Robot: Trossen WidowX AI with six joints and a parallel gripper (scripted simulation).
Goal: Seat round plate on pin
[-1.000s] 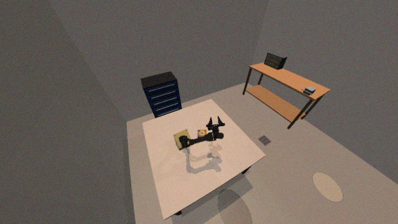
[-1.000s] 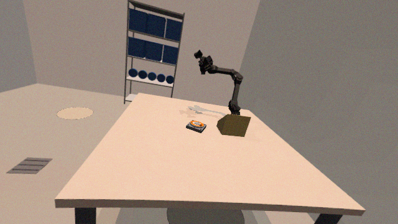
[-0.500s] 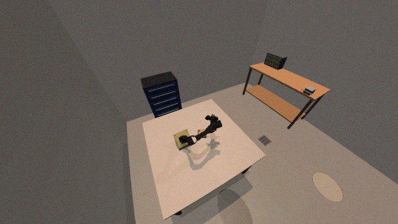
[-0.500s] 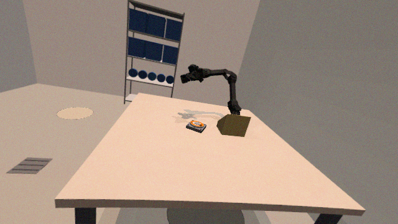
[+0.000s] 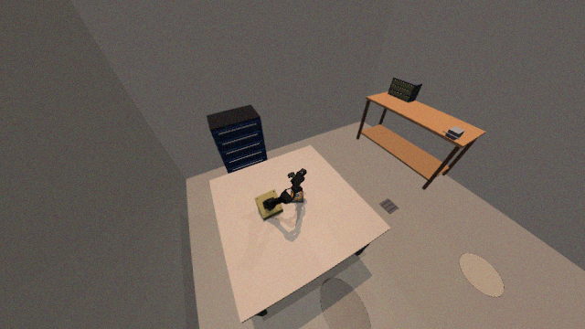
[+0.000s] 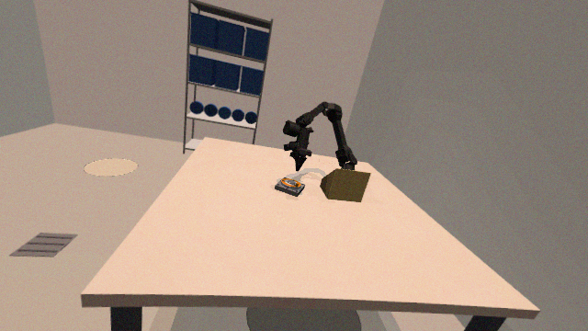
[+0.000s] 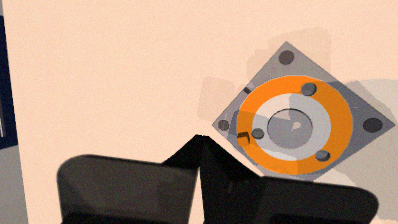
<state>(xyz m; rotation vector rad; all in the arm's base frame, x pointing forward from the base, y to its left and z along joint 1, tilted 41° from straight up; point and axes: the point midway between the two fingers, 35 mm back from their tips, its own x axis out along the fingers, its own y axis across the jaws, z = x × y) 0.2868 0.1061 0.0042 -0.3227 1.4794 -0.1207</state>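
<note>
Now: the square grey base 10 cm below my gripper tip, 6 cm to the right of it and 1 cm ahead of it.
</note>
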